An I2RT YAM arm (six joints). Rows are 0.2 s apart.
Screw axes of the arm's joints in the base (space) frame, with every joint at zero. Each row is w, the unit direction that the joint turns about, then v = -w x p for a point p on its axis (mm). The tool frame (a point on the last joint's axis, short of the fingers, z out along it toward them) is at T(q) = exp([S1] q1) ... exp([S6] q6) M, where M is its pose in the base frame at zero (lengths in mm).
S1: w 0 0 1 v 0.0 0.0 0.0
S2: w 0 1 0 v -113.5 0.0 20.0
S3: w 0 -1 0 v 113.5 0.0 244.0
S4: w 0 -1 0 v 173.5 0.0 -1.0
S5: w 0 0 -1 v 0.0 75.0 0.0
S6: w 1 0 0 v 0.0 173.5 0.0
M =
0 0 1 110.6
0 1 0 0.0
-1 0 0 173.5
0 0 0 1
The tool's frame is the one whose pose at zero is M.
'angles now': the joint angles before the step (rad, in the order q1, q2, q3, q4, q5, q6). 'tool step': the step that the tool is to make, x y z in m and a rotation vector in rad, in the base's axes. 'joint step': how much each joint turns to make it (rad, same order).
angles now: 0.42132, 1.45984, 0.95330, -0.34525, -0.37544, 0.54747
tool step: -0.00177, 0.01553, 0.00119, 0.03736, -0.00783, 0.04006
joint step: 0.04609, 0.01415, 0.00690, 0.04044, -0.01847, 0.02680
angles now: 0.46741, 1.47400, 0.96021, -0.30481, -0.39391, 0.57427
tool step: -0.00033, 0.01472, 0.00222, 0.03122, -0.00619, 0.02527
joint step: 0.04121, 0.01888, 0.01614, 0.03485, -0.00667, 0.03102
